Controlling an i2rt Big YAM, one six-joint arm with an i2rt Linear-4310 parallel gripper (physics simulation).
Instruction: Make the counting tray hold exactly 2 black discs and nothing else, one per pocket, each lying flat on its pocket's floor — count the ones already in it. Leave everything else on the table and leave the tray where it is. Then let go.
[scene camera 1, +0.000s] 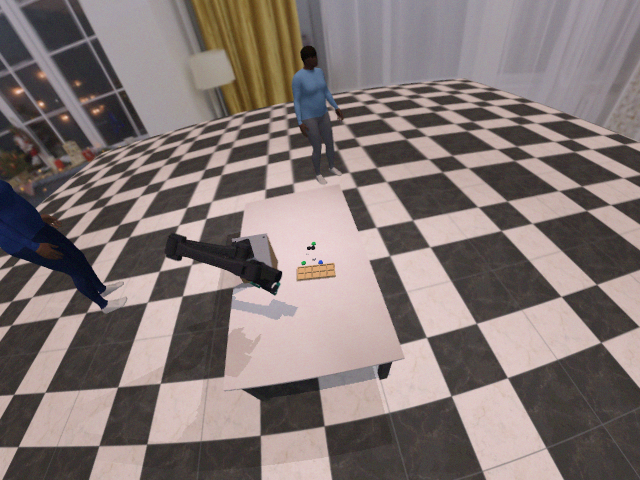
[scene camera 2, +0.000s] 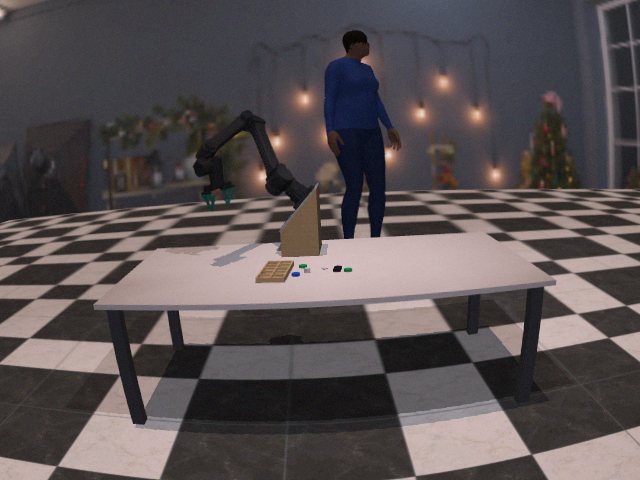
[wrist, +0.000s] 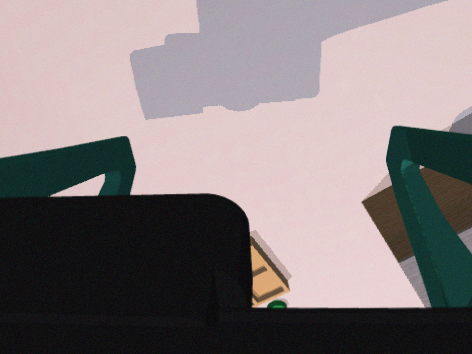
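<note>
The wooden counting tray (scene camera 1: 316, 278) (scene camera 2: 268, 281) (wrist: 263, 281) lies on the table, partly hidden in the wrist view. I see no disc in its pockets in the scene views, though they are small there. Two black discs (scene camera 1: 311, 248) (scene camera 2: 337, 268) lie close together on the table, away from the tray, beside a green disc (scene camera 1: 313, 243) (scene camera 2: 347, 269). My gripper (scene camera 1: 265, 287) (scene camera 2: 219, 206) (wrist: 256, 147) is open and empty, high above the table and to the side of the tray.
Near the tray lie another green disc (scene camera 1: 303, 262) (scene camera 2: 302, 266) (wrist: 277, 304), a blue disc (scene camera 1: 320, 261) (scene camera 2: 295, 274) and a small pale piece (scene camera 1: 313, 259) (scene camera 2: 307, 270). Another pale piece (scene camera 1: 307, 254) (scene camera 2: 324, 268) lies nearer the black discs. A wedge-shaped stand (scene camera 2: 302, 237) rises by the arm's base.
</note>
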